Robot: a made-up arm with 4 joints.
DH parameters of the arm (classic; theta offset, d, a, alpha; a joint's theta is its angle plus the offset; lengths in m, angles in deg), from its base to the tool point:
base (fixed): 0 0.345 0.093 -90
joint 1: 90 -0.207 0.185 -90
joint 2: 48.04 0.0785 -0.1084 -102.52
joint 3: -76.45 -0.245 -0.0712 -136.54
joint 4: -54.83 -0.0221 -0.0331 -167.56
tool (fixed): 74.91 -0.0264 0 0
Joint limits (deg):
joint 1: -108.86..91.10
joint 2: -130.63..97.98
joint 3: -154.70..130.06
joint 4: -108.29..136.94
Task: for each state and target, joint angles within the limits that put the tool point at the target. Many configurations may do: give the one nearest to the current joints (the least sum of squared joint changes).
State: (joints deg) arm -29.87 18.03 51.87 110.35
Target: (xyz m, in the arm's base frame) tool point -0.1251 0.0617 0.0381
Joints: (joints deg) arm 16.07 26.15 77.98 60.80
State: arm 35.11 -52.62 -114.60 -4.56
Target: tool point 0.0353 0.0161 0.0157
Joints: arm -12.94 -17.33 -106.57 13.58
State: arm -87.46 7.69 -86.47 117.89
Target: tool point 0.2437 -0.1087 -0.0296
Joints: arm -40.12 22.06 -84.45 120.98
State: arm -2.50 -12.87 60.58 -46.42
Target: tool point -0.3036 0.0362 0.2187
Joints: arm 50.56 26.05 73.02 -48.55
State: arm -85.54 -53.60 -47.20 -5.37
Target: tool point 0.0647 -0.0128 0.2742
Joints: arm -79.51 -84.63 -70.72 -15.31
